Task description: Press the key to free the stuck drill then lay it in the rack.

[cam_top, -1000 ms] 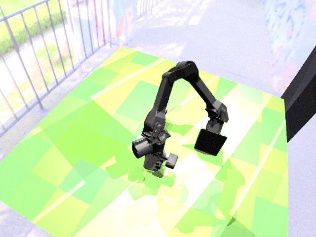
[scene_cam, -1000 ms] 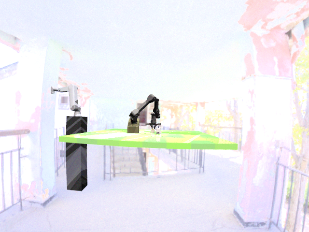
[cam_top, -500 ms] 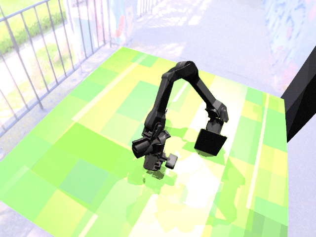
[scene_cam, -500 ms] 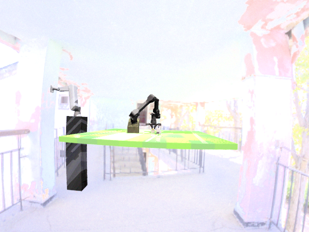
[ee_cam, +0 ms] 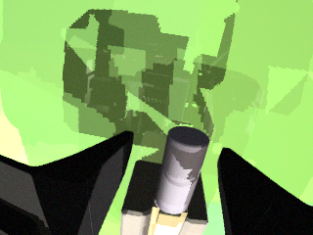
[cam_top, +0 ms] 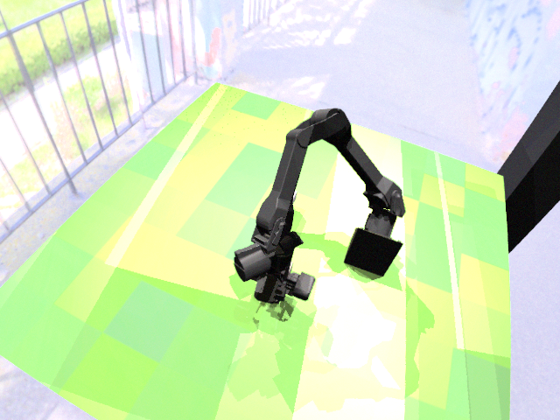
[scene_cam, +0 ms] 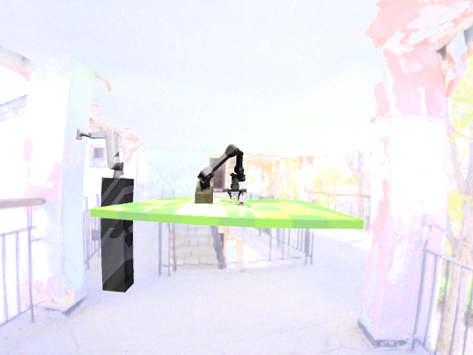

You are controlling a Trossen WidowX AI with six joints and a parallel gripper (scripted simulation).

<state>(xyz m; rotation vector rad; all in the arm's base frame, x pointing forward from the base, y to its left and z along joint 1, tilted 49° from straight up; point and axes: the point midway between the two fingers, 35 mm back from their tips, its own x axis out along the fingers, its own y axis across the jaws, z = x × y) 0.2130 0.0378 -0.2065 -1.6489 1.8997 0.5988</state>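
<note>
The yellowish drill is 4 cm to the right of my gripper tip, 3 cm above it and 1 cm behind it. Round my gripper tip: dark rack: 5 cm to the right, 1 cm behind, 1 cm above.
</note>
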